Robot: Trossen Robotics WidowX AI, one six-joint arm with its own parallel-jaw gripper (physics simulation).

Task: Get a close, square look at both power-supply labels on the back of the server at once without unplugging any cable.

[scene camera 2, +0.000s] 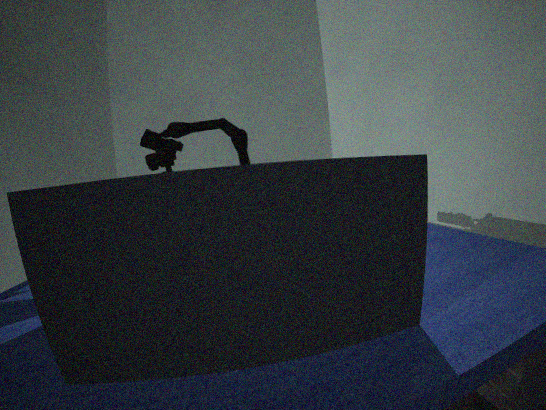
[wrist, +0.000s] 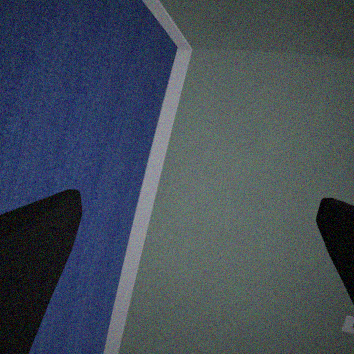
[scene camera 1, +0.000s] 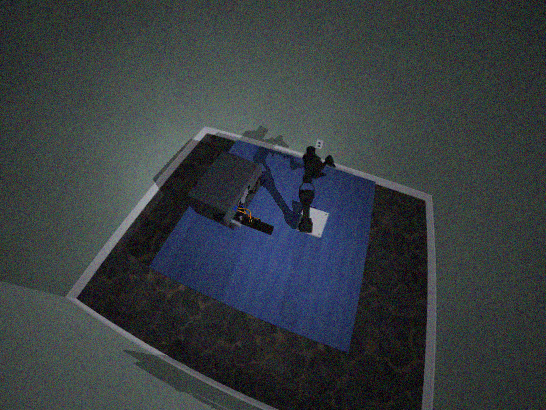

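Seen in the pictures: gripper, fingertip midpoint: [wrist: 203, 206] [scene camera 1: 331, 170]; arm's base, link origin: [scene camera 1: 306, 224].
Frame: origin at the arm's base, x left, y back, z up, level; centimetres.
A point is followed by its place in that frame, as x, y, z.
The server, a big dark box [scene camera 1: 225, 180] @(1.0, -59.8, 16.8) [scene camera 2: 225, 265] @(-1.7, -76.3, 7.5), stands on the blue mat at the left in scene camera 1. Its back, with grey parts, faces the arm's side there. Orange and blue cables [scene camera 1: 245, 214] @(16.3, -36.9, 13.7) run near its lower back corner to a black strip [scene camera 1: 260, 226] @(21.0, -24.4, 15.1) on the mat. The power-supply labels cannot be made out in the scene views, and the server does not show in the wrist view. My gripper [wrist: 203, 206] @(-33.2, 2.3, 22.4) is open and empty, raised near the far wall, apart from the server, and faces the mat's edge and the wall.
The arm [scene camera 1: 306, 192] @(2.6, -6.1, 36.9) [scene camera 2: 197, 127] @(-13.4, -12.2, 37.5) stands on a white base plate [scene camera 1: 320, 222] @(-3.8, 8.0, 3.3) to the right of the server. A pale trim strip [scene camera 1: 400, 187] [wrist: 145, 200] runs along the wall's foot. A white wall outlet [scene camera 1: 319, 144] [wrist: 348, 325] is near the gripper. The blue mat [scene camera 1: 295, 280] @(36.4, 6.5, -5.3) lies on a dark patterned floor [scene camera 1: 215, 340].
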